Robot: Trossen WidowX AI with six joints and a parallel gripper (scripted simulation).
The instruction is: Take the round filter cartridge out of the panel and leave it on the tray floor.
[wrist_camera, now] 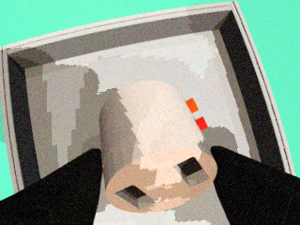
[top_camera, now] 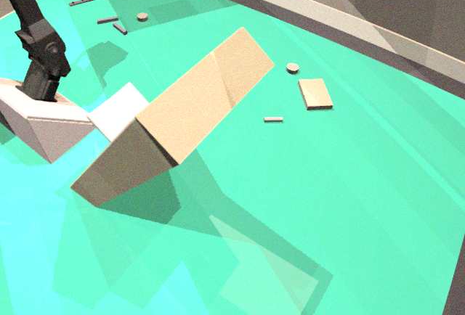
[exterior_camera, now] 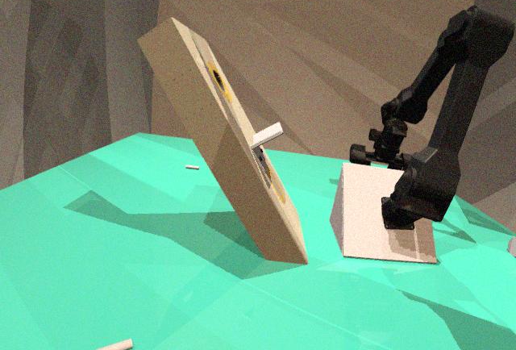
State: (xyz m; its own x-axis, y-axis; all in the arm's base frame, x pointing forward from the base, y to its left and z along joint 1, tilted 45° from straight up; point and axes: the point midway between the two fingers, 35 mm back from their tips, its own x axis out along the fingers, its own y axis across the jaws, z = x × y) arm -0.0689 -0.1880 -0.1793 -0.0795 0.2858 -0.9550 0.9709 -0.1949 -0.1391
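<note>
The round filter cartridge is right at my gripper tip. Round my gripper tip: tan service panel: 410 mm ahead, 270 mm to the left, 140 mm above; then grey ledge: 350 mm ahead, 270 mm to the left, 120 mm above.
</note>
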